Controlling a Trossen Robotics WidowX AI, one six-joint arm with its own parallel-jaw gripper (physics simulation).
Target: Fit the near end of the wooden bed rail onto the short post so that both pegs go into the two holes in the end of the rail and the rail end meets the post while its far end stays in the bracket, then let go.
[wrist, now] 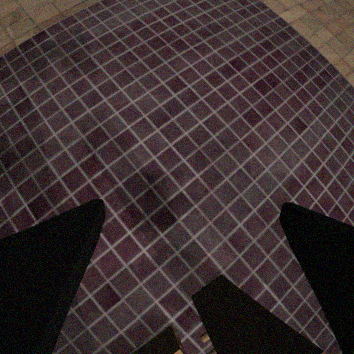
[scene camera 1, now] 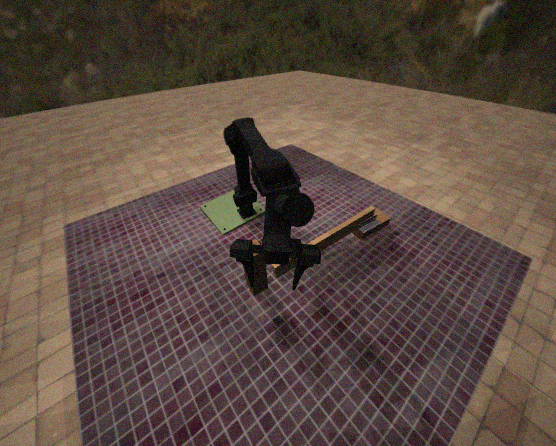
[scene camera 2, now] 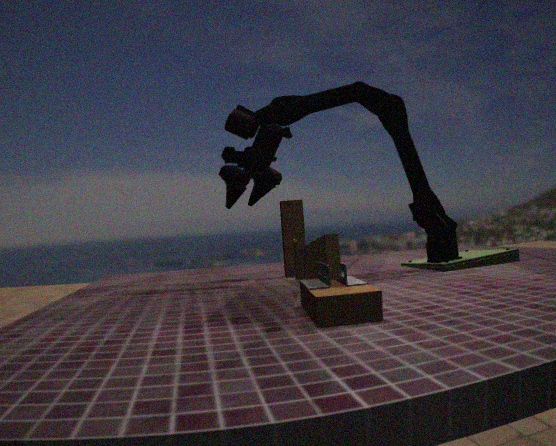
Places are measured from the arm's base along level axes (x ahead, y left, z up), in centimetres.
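Pixels of known places: gripper, between the fingertips: [wrist: 194,209] [scene camera 1: 272,288] [scene camera 2: 239,206]; arm's base, origin of its link: [scene camera 1: 246,212] [scene camera 2: 444,260].
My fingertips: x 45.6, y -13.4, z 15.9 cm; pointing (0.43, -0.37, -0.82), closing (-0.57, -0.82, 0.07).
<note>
Ahead of a thing's pixels: the offset from my fingertips to its top centre. "*": to the spot under its first point. Level surfaces: height alone.
The wooden bed rail [scene camera 1: 345,229] [scene camera 2: 331,254] lies with its far end between the metal plates of the bracket {* dy +51.3, dx -9.0, dz -14.5 cm} [scene camera 1: 376,226] [scene camera 2: 345,306]. Its near end is beside the short post {* dy +0.7, dx -9.9, dz -11.2 cm} [scene camera 1: 258,281] [scene camera 2: 293,237], with a small gap showing in scene camera 1. The post stands upright. My gripper [scene camera 1: 273,286] [scene camera 2: 239,206] [wrist: 194,209] is open and empty. In scene camera 2 it hangs left of the post, with its fingertips near the height of the post's top. In scene camera 1 one finger overlaps the post. The pegs and holes cannot be made out.
The arm stands on a green base plate [scene camera 1: 222,212] [scene camera 2: 482,257] behind the post. A purple tiled mat {dz -17.5 cm} [scene camera 1: 200,350] [scene camera 2: 150,360] [wrist: 175,100] lies under everything. In the wrist view, a dark block shape {* dy +0.1, dx -9.9, dz -5.8 cm} [wrist: 250,320] enters from the lower edge; which part it is cannot be told.
</note>
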